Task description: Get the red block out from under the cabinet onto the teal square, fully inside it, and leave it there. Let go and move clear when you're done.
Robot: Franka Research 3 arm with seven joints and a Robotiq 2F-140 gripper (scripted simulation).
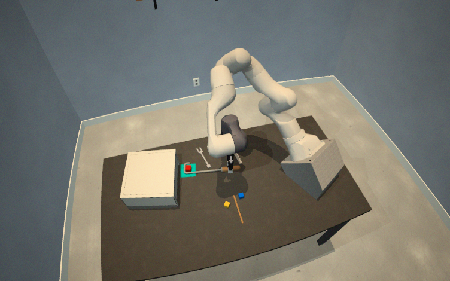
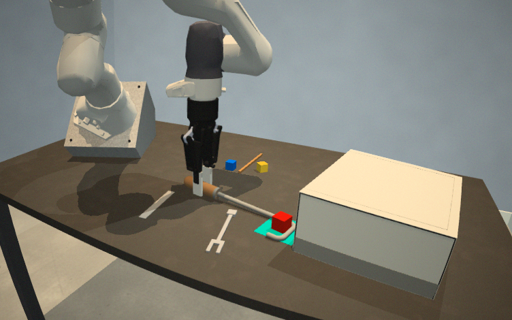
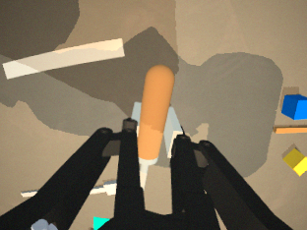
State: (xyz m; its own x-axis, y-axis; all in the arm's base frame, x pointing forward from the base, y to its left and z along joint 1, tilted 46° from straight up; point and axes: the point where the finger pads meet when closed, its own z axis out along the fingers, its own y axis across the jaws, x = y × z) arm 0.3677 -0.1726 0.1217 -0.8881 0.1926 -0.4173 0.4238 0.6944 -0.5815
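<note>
The hook tool is 90 mm ahead of my hand, 80 mm to the right of it and 20 mm below it. Also, from my hand: forked tool 90 mm ahead, 160 mm to the right, 30 mm below; flat grey strip 100 mm behind, 80 mm to the right, 40 mm below; blue cube 40 mm ahead, 180 mm to the left, 30 mm below.
</note>
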